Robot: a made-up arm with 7 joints. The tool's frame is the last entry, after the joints.
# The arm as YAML. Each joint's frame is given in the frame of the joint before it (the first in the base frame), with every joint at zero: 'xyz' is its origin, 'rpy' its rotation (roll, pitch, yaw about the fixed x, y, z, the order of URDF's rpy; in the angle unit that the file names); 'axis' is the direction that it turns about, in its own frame. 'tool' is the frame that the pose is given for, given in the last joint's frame.
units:
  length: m
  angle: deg
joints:
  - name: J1
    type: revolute
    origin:
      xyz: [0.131, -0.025, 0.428]
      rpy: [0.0, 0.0, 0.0]
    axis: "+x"
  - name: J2
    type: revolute
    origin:
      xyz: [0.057, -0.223, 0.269]
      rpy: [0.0, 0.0, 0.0]
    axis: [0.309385, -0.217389, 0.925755]
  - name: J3
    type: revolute
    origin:
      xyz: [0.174, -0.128, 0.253]
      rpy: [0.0, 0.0, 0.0]
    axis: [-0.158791, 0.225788, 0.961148]
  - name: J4
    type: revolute
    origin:
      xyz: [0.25, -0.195, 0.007]
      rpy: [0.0, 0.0, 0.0]
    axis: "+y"
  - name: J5
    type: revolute
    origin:
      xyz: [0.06, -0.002, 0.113]
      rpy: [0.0, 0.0, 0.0]
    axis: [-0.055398, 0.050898, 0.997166]
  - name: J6
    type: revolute
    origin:
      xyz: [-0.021, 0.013, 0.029]
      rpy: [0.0, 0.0, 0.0]
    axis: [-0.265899, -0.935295, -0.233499]
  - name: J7
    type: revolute
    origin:
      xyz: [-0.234, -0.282, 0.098]
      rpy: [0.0, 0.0, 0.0]
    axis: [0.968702, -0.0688, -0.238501]
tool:
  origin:
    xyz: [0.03, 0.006, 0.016]
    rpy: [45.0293, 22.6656, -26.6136]
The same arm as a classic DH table. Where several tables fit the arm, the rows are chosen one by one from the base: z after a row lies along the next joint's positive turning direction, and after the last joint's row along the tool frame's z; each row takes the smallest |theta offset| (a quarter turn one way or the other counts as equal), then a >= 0, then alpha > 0; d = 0 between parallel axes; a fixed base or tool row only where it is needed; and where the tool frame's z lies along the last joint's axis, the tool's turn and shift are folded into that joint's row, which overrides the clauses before.
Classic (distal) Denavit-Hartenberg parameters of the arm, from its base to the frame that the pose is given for. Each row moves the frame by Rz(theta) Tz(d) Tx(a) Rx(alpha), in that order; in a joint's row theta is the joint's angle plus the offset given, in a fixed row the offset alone. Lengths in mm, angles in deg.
base (fixed): a 25.0; alpha -90.00; d 428.0; theta offset -90.00
J1: a 155.6; alpha 71.98; d 86.2; theta offset 13.21
J2: a -11.3; alpha 37.67; d 779.3; theta offset -46.00
J3: a -247.8; alpha 76.95; d -204.5; theta offset -48.29
J4: a -66.2; alpha -87.08; d -194.7; theta offset 6.20
J5: a 21.8; alpha -105.41; d 138.9; theta offset -16.79
J6: a -125.0; alpha -97.91; d 271.0; theta offset 69.68
J7: a -22.6; alpha 100.07; d -166.3; theta offset -55.75
tool (fixed): a 0.0; alpha 0.00; d 8.3; theta offset 69.05

